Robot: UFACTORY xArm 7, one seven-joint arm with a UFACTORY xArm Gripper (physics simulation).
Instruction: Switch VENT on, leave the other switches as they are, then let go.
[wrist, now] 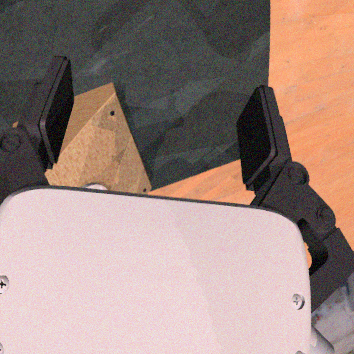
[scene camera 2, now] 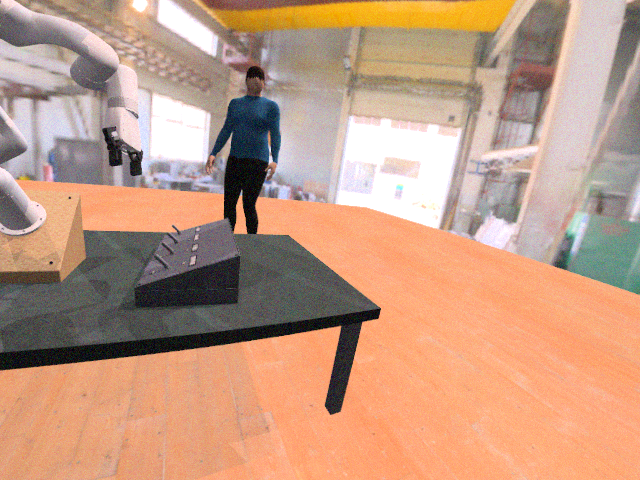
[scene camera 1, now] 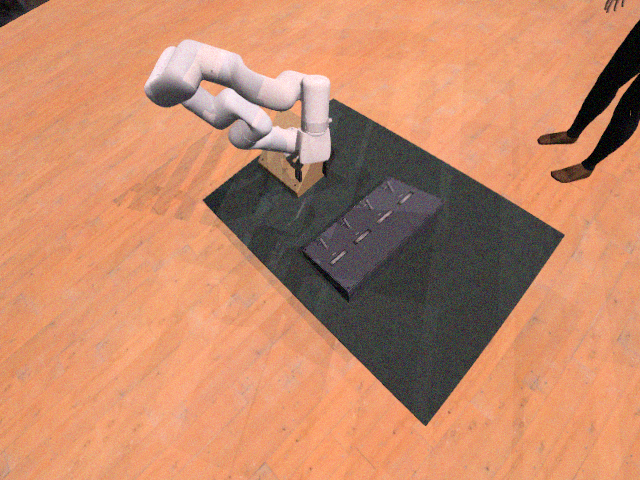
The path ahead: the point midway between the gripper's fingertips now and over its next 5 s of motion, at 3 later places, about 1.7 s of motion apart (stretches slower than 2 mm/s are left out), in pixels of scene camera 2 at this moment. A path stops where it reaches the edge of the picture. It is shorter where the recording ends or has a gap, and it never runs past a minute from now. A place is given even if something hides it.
My gripper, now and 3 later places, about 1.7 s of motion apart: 126, 170; 208, 162; 225, 151; 225, 187
